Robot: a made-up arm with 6 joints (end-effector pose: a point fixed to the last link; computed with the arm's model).
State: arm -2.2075 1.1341 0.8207 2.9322 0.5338 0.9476
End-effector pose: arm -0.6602 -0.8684 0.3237 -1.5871 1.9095 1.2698
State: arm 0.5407 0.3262 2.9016 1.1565 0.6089 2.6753
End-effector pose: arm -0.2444 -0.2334 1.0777 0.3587 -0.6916 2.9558
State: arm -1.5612 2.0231 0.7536 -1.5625 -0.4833 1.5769
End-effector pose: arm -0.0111 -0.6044 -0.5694 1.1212 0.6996 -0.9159
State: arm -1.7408 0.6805 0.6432 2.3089 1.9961 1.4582
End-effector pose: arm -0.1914 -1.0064 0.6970 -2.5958 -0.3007 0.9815
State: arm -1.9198 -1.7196 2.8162 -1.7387 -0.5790 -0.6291
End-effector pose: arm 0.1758 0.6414 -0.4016 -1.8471 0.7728 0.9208
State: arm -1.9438 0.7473 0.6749 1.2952 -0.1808 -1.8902
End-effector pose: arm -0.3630 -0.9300 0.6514 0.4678 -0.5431 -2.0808
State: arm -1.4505 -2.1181 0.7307 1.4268 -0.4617 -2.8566
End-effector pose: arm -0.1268 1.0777 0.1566 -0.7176 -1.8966 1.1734
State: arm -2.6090 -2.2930 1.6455 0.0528 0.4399 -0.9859
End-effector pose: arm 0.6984 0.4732 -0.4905 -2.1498 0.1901 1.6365
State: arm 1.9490 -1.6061 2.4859 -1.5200 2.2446 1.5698
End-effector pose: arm 0.3829 -0.8665 -0.2436 -1.8806 -1.1253 -0.1104
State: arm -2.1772 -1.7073 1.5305 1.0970 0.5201 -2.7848
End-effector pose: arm 0.6040 0.9660 0.1272 -1.5842 -0.1283 0.6210
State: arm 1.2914 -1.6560 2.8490 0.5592 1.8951 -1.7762
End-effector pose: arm -0.0841 -0.6590 -0.3480 1.3941 1.6161 1.3182
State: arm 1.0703 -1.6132 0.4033 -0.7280 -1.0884 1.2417
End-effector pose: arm -0.2932 -0.6964 0.8524 -0.3164 -1.6845 0.9136
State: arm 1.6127 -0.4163 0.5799 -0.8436 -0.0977 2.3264
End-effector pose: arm 0.0771 0.2144 1.2678 -0.3904 -1.5646 0.6215
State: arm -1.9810 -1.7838 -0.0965 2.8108 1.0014 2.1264
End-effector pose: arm 0.2683 0.5861 0.8234 0.1972 -1.1658 -1.1162
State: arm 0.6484 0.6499 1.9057 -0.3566 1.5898 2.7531
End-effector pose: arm 0.5476 0.3151 1.2868 -0.1268 -0.4490 -2.0529
